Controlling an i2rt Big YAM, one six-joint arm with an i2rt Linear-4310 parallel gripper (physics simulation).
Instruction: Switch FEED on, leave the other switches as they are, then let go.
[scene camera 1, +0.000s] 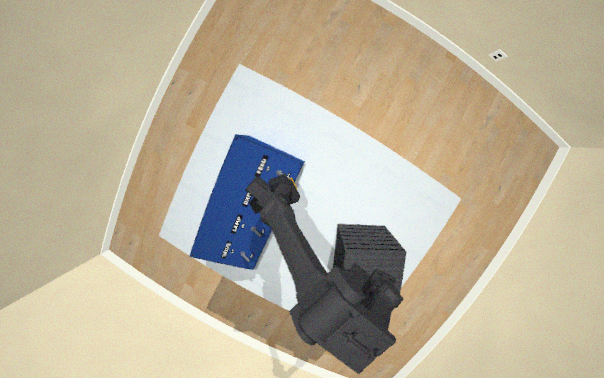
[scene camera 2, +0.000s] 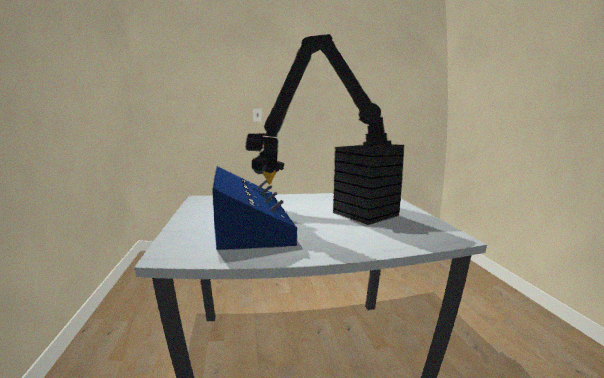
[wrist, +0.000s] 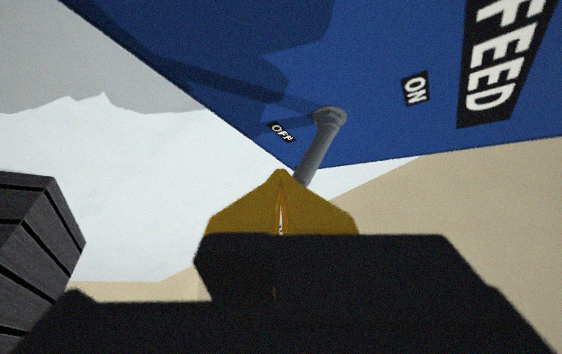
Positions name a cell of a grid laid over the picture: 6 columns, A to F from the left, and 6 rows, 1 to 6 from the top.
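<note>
Visible: a feed lever (wrist: D3) and my gripper (wrist: C3).
</note>
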